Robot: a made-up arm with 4 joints. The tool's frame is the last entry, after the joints.
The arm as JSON. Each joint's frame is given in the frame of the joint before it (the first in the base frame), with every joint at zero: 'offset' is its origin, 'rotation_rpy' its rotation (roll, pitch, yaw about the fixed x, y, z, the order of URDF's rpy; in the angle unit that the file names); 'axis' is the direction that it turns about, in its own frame. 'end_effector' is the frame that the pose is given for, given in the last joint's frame.
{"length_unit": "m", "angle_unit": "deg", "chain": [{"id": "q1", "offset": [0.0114, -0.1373, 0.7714], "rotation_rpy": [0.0, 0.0, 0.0], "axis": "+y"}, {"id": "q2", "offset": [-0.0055, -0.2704, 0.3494], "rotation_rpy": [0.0, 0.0, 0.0], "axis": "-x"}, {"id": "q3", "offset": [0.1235, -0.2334, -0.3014], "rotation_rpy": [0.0, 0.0, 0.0], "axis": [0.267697, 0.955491, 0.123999]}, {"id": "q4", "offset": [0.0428, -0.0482, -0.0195], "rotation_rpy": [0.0, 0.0, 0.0], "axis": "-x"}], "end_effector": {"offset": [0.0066, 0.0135, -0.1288], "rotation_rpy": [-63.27, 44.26, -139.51]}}
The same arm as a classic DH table. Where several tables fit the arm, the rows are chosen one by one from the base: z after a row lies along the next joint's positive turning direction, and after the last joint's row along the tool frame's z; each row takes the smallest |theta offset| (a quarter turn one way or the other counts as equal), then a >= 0, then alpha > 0; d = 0 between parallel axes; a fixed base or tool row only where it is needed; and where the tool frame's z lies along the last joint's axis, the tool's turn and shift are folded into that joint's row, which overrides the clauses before.
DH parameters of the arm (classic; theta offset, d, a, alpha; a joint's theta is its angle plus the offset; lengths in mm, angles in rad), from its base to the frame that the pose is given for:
base (fixed): 0 771.4 11.4 -1.5708
q1: -1.5708 -407.7 349.4 1.5708
q2: -0.1291 -193.1 -268.9 -1.8418
q3: 0 -332.7 -13.1 1.8418
q4: 0.4788 -84 -116.4 1.919
tool (fixed): 2.5236 -60.4 0 0

